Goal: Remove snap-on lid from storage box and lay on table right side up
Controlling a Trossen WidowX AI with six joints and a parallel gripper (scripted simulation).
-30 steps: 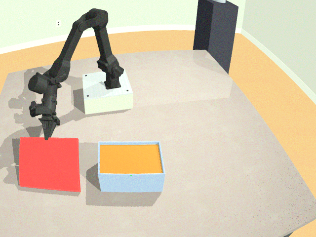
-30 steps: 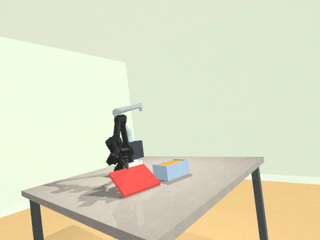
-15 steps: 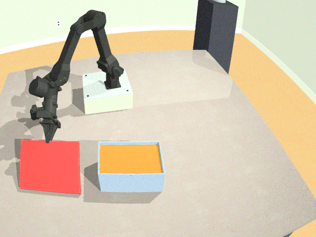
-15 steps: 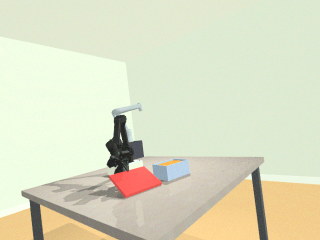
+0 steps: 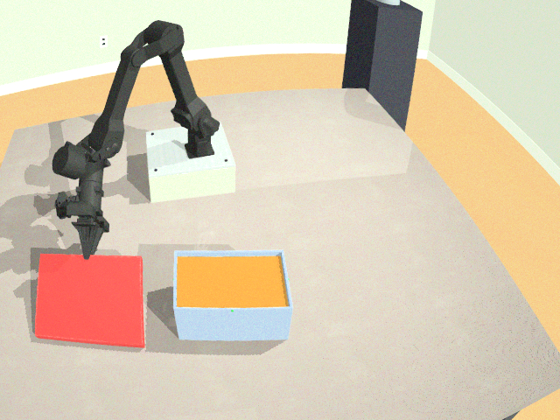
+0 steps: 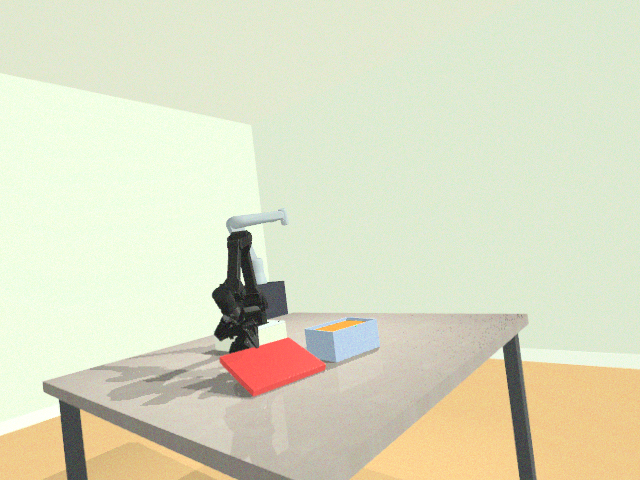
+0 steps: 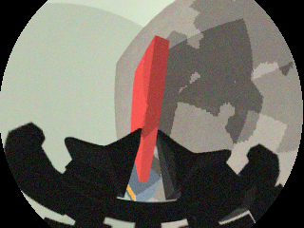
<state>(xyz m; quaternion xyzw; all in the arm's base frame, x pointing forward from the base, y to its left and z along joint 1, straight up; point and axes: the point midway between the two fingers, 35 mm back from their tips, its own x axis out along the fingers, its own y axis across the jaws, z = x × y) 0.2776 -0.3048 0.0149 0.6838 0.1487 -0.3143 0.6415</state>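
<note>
The red lid is 8 cm ahead of my gripper tip, 3 cm below it and 2 cm to the right of it. Also, from my gripper tip: storage box: 27 cm to the left, 13 cm ahead, 2 cm below.
</note>
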